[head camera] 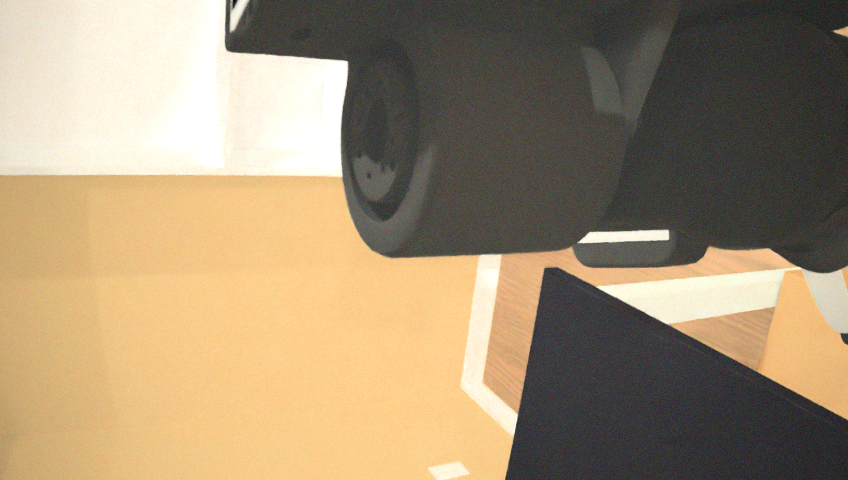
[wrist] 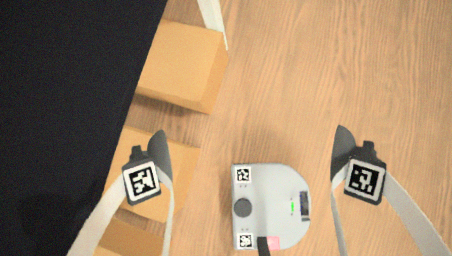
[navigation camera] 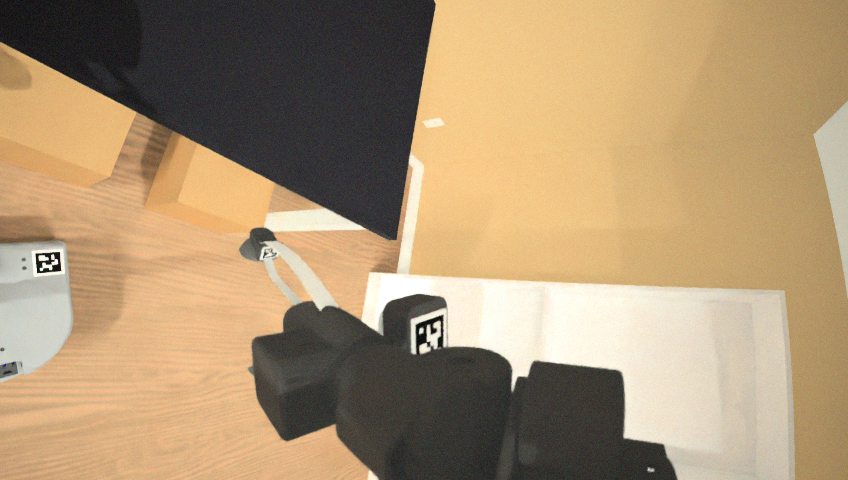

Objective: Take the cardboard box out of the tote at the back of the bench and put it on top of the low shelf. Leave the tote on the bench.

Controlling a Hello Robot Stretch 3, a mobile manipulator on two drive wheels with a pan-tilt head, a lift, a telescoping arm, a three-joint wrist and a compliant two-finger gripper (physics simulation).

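Frame: origin at the robot's base, x back, y right, z up, level; metres.
Seen in the pictures: gripper, fingertip midpoint: [navigation camera: 258,305].
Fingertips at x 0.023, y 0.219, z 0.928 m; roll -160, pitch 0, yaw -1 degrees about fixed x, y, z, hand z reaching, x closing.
A point is followed by its place in that frame.
My gripper [wrist: 249,147] @[z 0.928, x 0.023, y 0.219 m] is open and empty, its two fingertips wide apart above the wooden floor in the wrist view. In the navigation view one fingertip shows beside the bench's edge and the other is mostly hidden by the wrist. The black-topped bench [head camera: 666,380] @[z 0.762, x -0.148, y 0.532 m] [navigation camera: 267,89] @[z 0.762, x -0.301, y 0.355 m] [wrist: 60,100] lies to one side of the gripper. The blue tote and the cardboard box do not show in these views. A white rectangular surface with a rim [head camera: 107,89] @[z 1.353, x 0.485, y 1.796 m] [navigation camera: 642,344] @[z 1.507, x 0.549, y 1.773 m], perhaps the low shelf, lies partly behind my wrist; I cannot tell for certain.
Several tan blocks [navigation camera: 226,184] @[z 0.270, x -0.201, y 0.553 m] [wrist: 180,70] stand on the floor at the bench's edge, partly under it. My base [navigation camera: 35,297] @[z 0.160, x 0.081, y 0.099 m] [wrist: 270,200] stands on the wooden floor. A tan wall or floor area [head camera: 267,333] @[z 0.858, x -0.222, y 2.098 m] [navigation camera: 535,196] @[z 0.919, x -0.220, y 2.098 m] and a white strip [navigation camera: 315,220] @[z 0.515, x -0.081, y 0.695 m] border the bench.
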